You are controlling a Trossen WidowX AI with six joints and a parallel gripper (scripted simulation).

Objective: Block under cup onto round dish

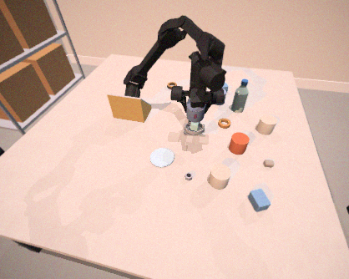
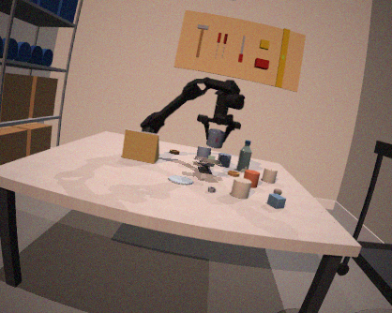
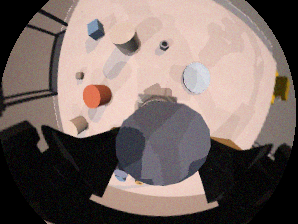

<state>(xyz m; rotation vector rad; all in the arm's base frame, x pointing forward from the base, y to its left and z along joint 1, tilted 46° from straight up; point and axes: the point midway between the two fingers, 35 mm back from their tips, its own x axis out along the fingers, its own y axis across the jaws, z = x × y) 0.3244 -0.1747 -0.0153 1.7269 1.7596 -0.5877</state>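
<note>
My gripper tip is 10 mm to the right of the teal block and 80 mm above it. The rest, counted from my gripper tip: round pale dish: 120 mm behind, 110 mm to the right, 170 mm below; then orange-red cylinder: 210 mm ahead, 10 mm to the left, 130 mm below; then nut: 10 mm ahead, 190 mm to the right, 160 mm below.
</note>
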